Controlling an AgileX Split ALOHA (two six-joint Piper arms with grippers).
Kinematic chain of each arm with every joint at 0, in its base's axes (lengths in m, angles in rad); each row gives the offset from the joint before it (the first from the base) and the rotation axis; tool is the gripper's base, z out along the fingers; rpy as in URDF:
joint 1: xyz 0 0 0.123 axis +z
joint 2: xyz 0 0 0 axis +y
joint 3: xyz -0.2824 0 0.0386 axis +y
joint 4: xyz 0.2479 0 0.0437 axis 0.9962 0 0.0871
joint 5: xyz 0 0 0 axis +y
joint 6: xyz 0.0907 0 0.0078 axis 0.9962 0 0.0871
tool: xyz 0 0 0 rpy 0 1.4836 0
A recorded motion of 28 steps. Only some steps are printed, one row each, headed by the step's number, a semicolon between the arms.
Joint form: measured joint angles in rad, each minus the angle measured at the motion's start. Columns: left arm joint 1, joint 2, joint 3, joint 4, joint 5, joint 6; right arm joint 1, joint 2, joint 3, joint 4, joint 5, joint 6.
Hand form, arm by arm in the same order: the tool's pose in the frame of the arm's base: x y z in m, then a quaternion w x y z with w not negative. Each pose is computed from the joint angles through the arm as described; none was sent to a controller.
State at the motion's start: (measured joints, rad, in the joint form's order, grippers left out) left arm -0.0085 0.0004 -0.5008 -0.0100 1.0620 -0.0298; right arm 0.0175 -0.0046 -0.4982 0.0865 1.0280 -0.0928
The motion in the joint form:
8: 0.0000 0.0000 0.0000 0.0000 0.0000 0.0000; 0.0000 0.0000 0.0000 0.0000 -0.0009 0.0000
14: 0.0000 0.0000 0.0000 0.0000 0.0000 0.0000; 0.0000 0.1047 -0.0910 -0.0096 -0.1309 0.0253
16: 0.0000 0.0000 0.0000 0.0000 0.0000 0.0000; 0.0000 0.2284 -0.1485 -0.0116 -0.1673 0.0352
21: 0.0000 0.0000 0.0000 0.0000 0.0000 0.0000; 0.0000 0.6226 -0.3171 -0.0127 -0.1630 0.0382
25: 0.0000 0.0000 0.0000 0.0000 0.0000 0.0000; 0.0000 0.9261 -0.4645 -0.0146 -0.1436 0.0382
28: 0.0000 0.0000 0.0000 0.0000 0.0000 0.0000; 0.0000 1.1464 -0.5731 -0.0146 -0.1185 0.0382
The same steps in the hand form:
8: -0.0049 -0.0008 0.2773 0.52095 -0.00889 0.85341 -0.01497; -0.0043 0.0067 0.2796 0.53772 -0.04746 0.84147 0.02300
14: -0.0049 -0.0008 0.2773 0.52095 -0.00889 0.85341 -0.01497; 0.0073 0.0056 0.3160 0.58544 -0.03256 0.80971 0.02377
16: -0.0049 -0.0008 0.2773 0.52095 -0.00889 0.85341 -0.01497; 0.0266 0.0056 0.3337 0.57318 -0.02701 0.81858 0.02577
21: -0.0049 -0.0008 0.2773 0.52095 -0.00889 0.85341 -0.01497; 0.1026 0.0069 0.3597 0.47542 -0.02398 0.87901 0.02726
25: -0.0049 -0.0008 0.2773 0.52095 -0.00889 0.85341 -0.01497; 0.1719 0.0081 0.3628 0.39654 -0.02318 0.91732 0.02720
28: -0.0049 -0.0008 0.2773 0.52095 -0.00889 0.85341 -0.01497; 0.2249 0.0091 0.3512 0.33290 -0.02259 0.94228 0.02792

